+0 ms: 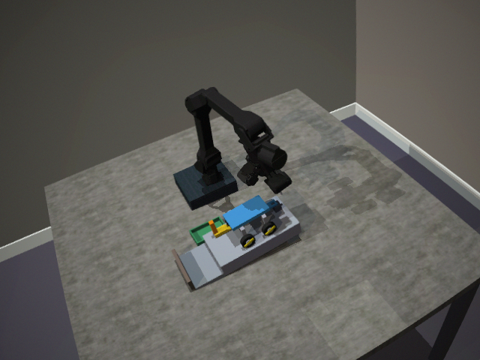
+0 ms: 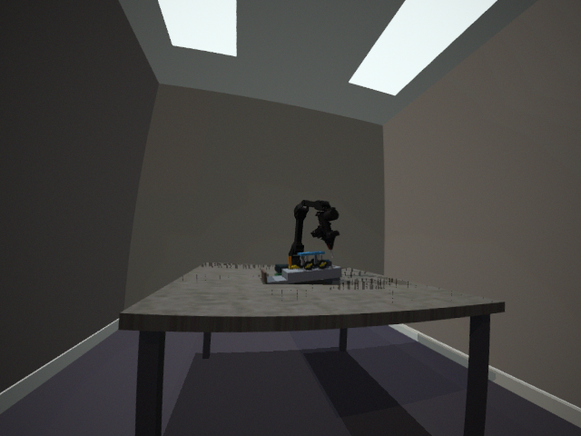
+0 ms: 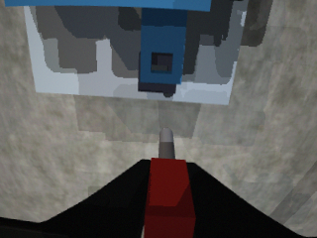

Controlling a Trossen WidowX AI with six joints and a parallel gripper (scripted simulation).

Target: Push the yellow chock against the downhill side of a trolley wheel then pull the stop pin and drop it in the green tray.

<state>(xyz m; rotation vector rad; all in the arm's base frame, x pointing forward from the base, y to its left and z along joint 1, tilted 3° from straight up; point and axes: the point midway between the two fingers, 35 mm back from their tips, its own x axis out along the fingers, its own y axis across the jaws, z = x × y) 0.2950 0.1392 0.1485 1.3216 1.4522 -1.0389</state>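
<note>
Now: the green tray 230 mm to the right of my gripper tip, 180 mm below it and 80 mm behind it. The rest, counted from my gripper tip: red-headed stop pin right at my gripper tip; then yellow chock 200 mm to the right, 90 mm below; then blue-decked trolley 120 mm to the right, 60 mm below, 40 mm ahead.
</note>
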